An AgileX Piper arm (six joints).
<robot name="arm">
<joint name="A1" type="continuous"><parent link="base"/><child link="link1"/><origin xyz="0 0 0.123" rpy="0 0 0"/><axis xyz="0 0 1"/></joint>
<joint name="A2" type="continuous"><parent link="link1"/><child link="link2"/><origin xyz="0 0 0" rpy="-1.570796 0 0"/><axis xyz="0 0 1"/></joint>
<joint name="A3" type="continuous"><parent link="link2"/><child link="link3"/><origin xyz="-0.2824 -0.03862 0" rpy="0 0 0"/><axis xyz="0 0 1"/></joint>
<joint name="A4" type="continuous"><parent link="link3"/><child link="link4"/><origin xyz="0.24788 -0.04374 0" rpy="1.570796 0 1.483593"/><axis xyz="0 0 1"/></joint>
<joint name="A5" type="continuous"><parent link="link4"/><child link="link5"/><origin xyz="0 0 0" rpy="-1.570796 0 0"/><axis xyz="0 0 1"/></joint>
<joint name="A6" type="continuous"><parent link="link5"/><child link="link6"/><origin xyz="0 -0.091 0" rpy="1.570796 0 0"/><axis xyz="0 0 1"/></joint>
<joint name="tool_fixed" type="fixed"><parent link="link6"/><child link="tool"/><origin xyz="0 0 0" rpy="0 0 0"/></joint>
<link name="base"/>
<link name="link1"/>
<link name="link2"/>
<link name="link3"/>
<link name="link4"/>
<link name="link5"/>
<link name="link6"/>
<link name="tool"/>
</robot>
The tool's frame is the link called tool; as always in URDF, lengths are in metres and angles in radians. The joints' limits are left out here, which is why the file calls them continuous.
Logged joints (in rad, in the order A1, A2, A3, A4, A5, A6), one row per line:
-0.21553, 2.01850, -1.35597, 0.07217, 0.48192, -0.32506
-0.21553, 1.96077, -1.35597, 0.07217, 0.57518, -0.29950
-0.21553, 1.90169, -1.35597, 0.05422, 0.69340, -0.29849
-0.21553, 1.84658, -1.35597, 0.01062, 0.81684, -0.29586
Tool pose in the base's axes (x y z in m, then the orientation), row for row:
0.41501, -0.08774, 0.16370, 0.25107, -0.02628, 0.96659, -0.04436
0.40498, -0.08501, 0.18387, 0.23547, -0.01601, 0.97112, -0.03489
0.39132, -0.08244, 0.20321, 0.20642, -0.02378, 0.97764, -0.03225
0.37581, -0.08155, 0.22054, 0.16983, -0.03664, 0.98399, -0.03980
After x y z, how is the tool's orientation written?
As a quaternion, w x y z.
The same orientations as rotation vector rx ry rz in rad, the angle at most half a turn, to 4 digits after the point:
-0.0715, 2.6303, -0.1207
-0.0439, 2.6641, -0.0957
-0.0662, 2.7235, -0.0898
-0.1041, 2.7961, -0.1131

